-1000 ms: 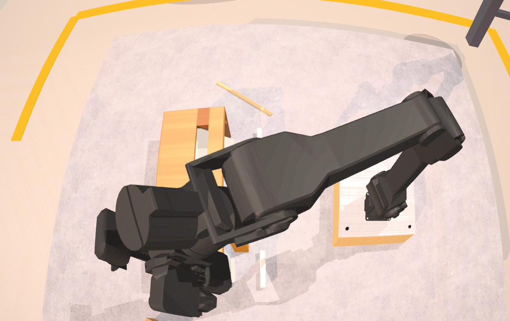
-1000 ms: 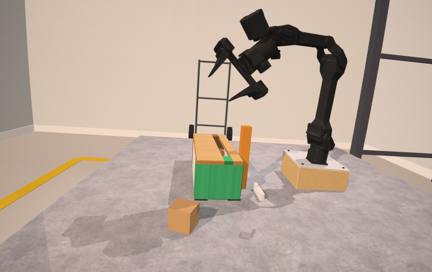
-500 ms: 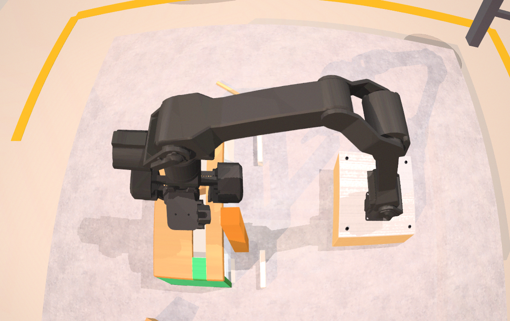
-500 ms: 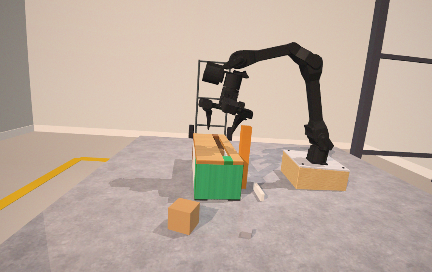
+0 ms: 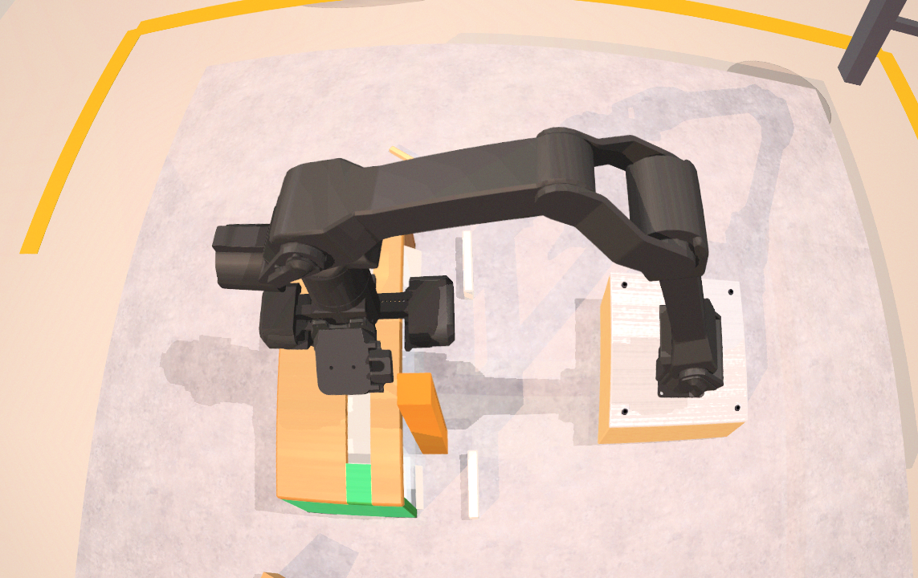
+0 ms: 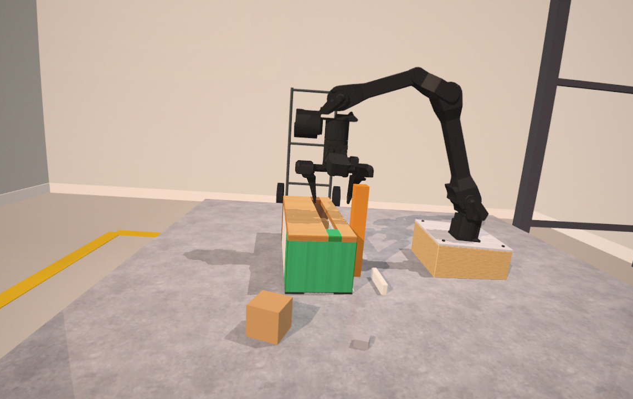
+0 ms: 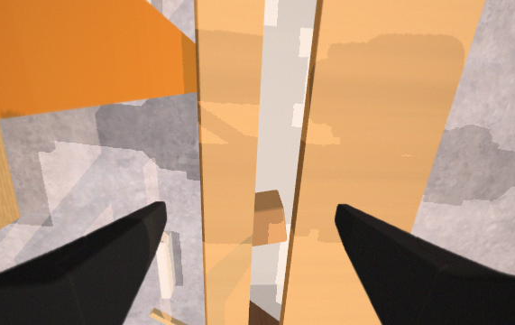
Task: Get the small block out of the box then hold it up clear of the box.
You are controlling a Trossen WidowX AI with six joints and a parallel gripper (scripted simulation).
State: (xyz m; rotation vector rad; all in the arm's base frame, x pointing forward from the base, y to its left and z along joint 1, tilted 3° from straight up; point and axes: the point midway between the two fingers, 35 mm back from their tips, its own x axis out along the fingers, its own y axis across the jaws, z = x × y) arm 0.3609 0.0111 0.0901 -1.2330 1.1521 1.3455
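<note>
The box is 10 cm below my gripper tip, 3 cm to the right of it and 1 cm ahead of it. From my gripper tip the other things lie so: orange bar 6 cm to the left, 6 cm behind, 5 cm below; thin tan stick 33 cm to the right, 16 cm below, 2 cm behind.
</note>
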